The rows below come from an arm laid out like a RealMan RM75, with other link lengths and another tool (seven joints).
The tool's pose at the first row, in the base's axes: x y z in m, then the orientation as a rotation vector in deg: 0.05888 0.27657 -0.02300 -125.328 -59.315 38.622
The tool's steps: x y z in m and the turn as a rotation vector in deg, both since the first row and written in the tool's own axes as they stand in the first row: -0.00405 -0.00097 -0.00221 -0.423 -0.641 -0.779; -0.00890 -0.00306 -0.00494 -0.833 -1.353 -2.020; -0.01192 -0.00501 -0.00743 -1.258 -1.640 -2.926; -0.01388 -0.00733 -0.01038 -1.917 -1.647 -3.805; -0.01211 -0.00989 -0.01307 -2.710 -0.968 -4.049; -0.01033 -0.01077 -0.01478 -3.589 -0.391 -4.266
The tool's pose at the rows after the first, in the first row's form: 0.05759 0.27310 -0.02008 -125.094 -60.675 38.852; 0.05566 0.26938 -0.01587 -124.519 -62.536 38.955; 0.05466 0.26714 -0.01225 -124.227 -63.844 38.709; 0.05438 0.26580 -0.00824 -124.181 -65.111 38.057; 0.05590 0.26767 -0.00491 -124.773 -65.455 36.845; 0.05761 0.26901 -0.00344 -125.435 -65.870 35.724
